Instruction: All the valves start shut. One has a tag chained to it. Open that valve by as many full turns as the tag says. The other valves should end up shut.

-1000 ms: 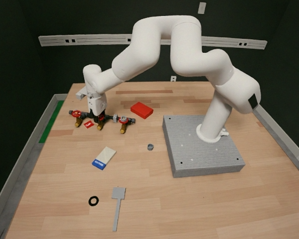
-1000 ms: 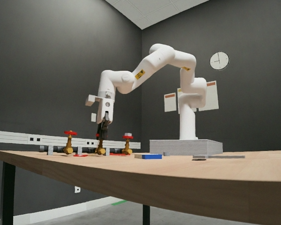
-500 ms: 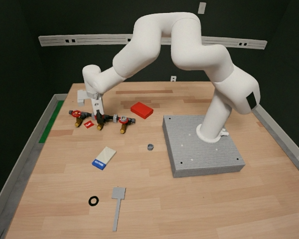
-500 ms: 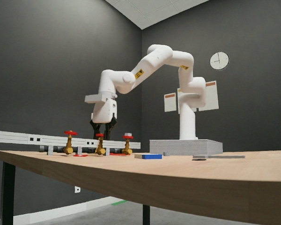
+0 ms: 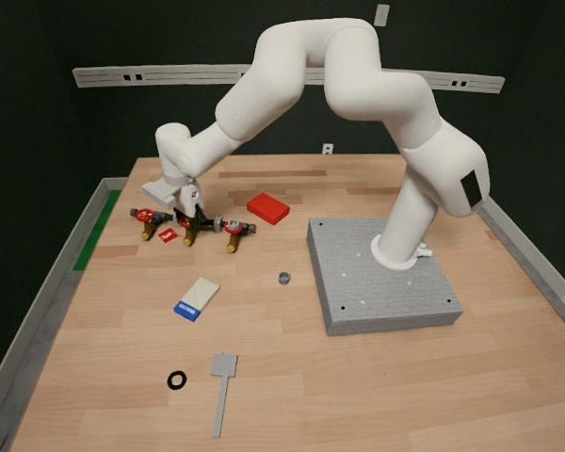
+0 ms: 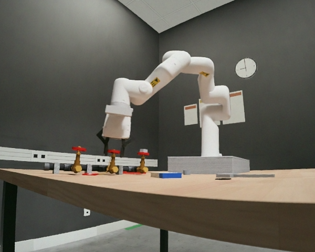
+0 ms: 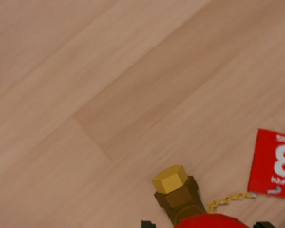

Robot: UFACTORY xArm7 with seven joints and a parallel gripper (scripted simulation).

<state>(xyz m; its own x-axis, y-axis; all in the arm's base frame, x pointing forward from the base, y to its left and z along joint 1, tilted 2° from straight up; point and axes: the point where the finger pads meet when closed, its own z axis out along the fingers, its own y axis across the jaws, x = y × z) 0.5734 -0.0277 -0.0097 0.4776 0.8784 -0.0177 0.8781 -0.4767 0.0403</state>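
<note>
The red tag is 8 cm ahead of my hand, 2 cm to the right of it and 8 cm below it. From my hand the other things lie so: blue box 8 cm behind, 20 cm to the left, 8 cm below; red block 20 cm behind, 17 cm to the right, 7 cm below; grey cap 13 cm behind, 1 cm to the left, 1 cm above.
</note>
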